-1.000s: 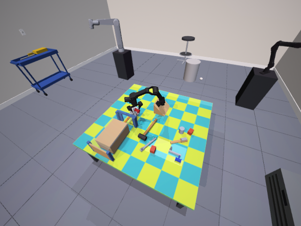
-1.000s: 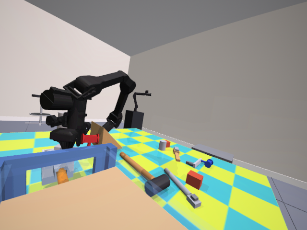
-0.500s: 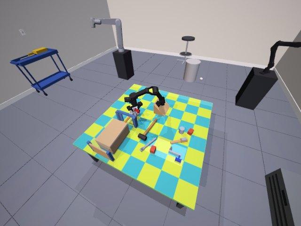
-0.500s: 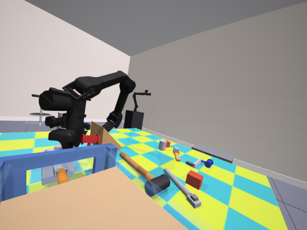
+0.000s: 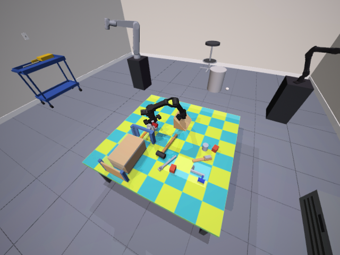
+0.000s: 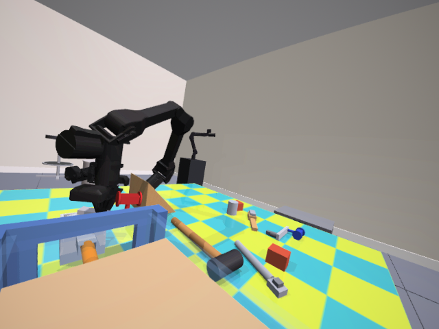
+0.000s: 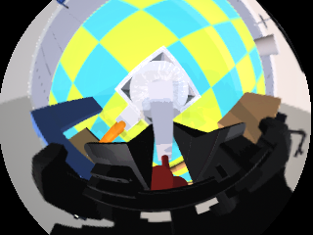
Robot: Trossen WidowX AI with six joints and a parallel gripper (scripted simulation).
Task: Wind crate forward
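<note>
Now: the winch handle 2 cm to the left of my gripper tip, 2 cm above it and 1 cm ahead of it. Also, from my gripper tip: brush 61 cm to the left, 10 cm ahead, 8 cm below; then red grip 5 cm to the left, 4 cm above, 3 cm ahead; then grey winch 6 cm below, 5 cm to the right, 4 cm behind.
</note>
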